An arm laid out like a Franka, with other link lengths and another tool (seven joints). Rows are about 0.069 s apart.
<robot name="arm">
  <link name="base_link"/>
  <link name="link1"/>
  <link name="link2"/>
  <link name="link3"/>
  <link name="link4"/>
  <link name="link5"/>
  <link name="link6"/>
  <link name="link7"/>
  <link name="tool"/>
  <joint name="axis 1" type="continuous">
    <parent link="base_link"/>
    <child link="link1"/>
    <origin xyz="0 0 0.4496" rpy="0 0 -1.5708"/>
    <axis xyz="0 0 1"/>
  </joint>
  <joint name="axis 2" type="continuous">
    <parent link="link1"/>
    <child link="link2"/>
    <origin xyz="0 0 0" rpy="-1.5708 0 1.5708"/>
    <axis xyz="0 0 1"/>
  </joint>
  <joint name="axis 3" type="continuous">
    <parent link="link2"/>
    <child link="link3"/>
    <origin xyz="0 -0.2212 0" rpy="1.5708 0 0"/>
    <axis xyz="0 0 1"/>
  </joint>
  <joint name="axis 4" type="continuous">
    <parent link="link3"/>
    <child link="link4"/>
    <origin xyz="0.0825 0 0" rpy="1.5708 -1.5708 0"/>
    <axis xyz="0 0 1"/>
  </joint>
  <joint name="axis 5" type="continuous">
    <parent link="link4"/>
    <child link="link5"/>
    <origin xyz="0.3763 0.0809 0" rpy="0 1.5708 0"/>
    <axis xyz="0 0 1"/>
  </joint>
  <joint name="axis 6" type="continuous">
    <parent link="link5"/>
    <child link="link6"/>
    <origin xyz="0 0 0" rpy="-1.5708 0 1.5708"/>
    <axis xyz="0 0 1"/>
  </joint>
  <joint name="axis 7" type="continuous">
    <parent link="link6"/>
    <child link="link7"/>
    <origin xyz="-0.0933 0 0" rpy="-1.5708 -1.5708 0"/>
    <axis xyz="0 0 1"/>
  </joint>
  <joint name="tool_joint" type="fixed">
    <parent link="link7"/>
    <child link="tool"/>
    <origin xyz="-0.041 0.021 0.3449" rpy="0 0.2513 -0.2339"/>
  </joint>
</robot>
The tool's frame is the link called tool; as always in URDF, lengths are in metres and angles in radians. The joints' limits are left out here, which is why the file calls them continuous.
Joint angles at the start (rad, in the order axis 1, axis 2, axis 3, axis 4, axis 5, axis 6, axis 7): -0.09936 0.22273 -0.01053 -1.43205 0.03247 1.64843 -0.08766
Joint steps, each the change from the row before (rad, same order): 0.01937 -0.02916 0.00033 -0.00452 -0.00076 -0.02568 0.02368; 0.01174 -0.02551 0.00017 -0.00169 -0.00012 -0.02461 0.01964; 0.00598 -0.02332 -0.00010 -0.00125 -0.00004 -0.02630 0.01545; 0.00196 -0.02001 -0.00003 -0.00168 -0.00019 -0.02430 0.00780; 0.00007 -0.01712 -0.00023 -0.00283 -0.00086 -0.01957 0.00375; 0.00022 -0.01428 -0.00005 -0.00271 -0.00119 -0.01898 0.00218; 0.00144 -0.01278 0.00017 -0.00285 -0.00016 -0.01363 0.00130; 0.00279 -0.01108 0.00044 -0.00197 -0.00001 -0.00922 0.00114; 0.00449 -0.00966 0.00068 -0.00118 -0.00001 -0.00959 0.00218; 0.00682 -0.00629 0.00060 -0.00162 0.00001 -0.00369 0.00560; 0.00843 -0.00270 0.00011 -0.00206 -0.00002 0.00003 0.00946; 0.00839 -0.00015 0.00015 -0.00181 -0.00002 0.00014 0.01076; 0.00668 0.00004 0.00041 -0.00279 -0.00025 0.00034 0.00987; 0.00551 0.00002 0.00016 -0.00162 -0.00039 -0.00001 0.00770
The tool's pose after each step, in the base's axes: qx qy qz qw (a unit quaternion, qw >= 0); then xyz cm. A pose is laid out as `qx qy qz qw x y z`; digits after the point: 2 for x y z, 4 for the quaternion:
0.7713 -0.6269 0.0860 0.0688 57.34 -0.13 36.52
0.7692 -0.6295 0.0852 0.0695 56.72 0.65 37.73
0.7666 -0.6327 0.0830 0.0712 56.00 1.07 38.80
0.7653 -0.6345 0.0803 0.0732 55.26 1.25 39.68
0.7644 -0.6355 0.0782 0.0752 54.61 1.27 40.36
0.7642 -0.6358 0.0755 0.0779 53.95 1.29 40.89
0.7646 -0.6354 0.0740 0.0790 53.46 1.41 41.37
0.7653 -0.6345 0.0740 0.0789 53.13 1.61 41.82
0.7664 -0.6332 0.0737 0.0791 52.80 1.91 42.22
0.7670 -0.6325 0.0741 0.0789 52.65 2.32 42.46
0.7667 -0.6328 0.0743 0.0789 52.63 2.79 42.51
0.7660 -0.6336 0.0737 0.0797 52.61 3.26 42.44
0.7652 -0.6345 0.0726 0.0809 52.57 3.64 42.32
0.7646 -0.6352 0.0720 0.0818 52.54 3.94 42.24

